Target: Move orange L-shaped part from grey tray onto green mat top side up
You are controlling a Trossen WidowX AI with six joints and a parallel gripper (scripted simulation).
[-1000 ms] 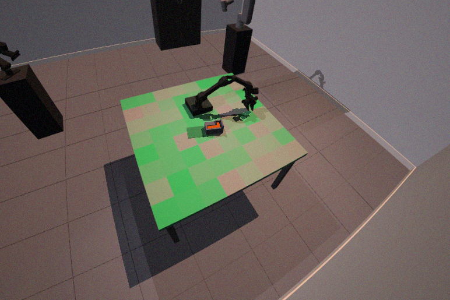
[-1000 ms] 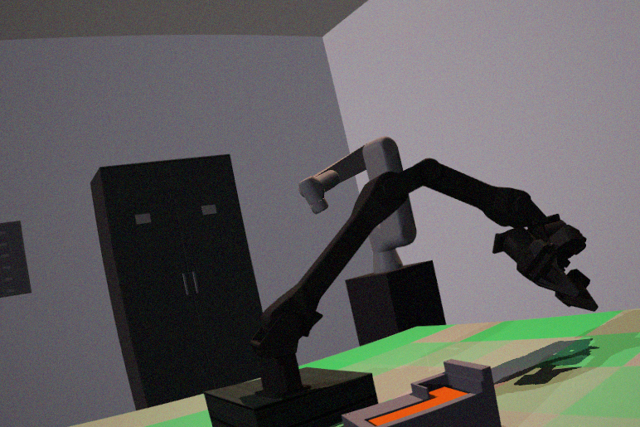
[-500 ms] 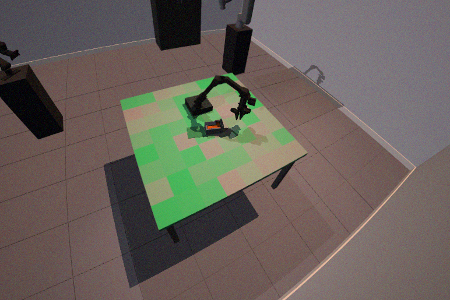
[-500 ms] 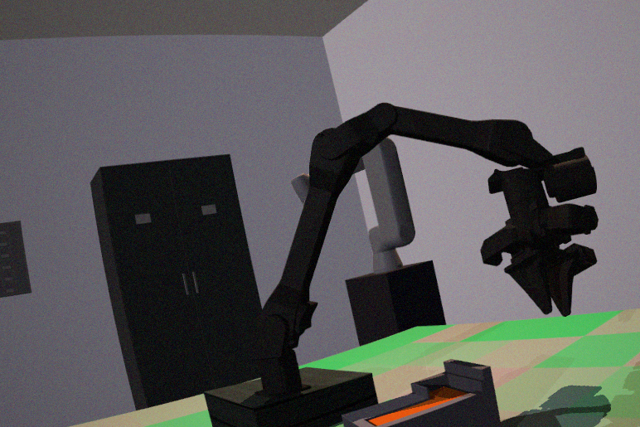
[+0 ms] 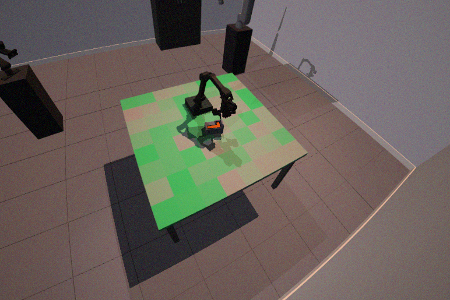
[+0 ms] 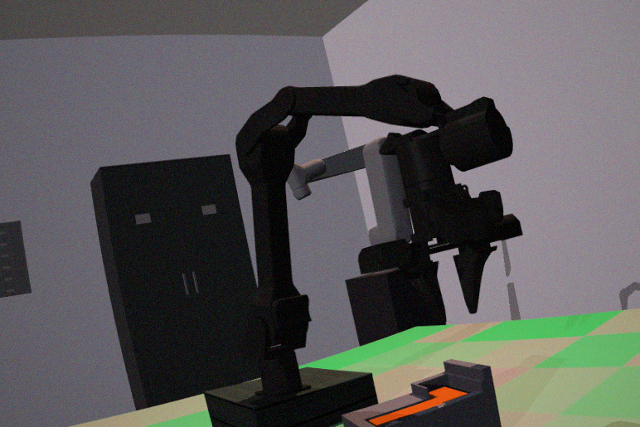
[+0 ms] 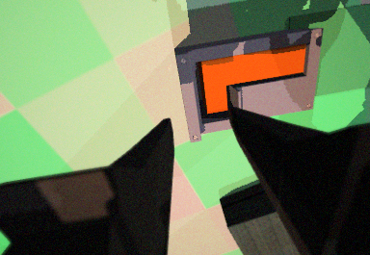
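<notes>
My gripper tip is now 3 cm past the orange L-shaped part, 5 cm to the left of it and 10 cm above it.
</notes>
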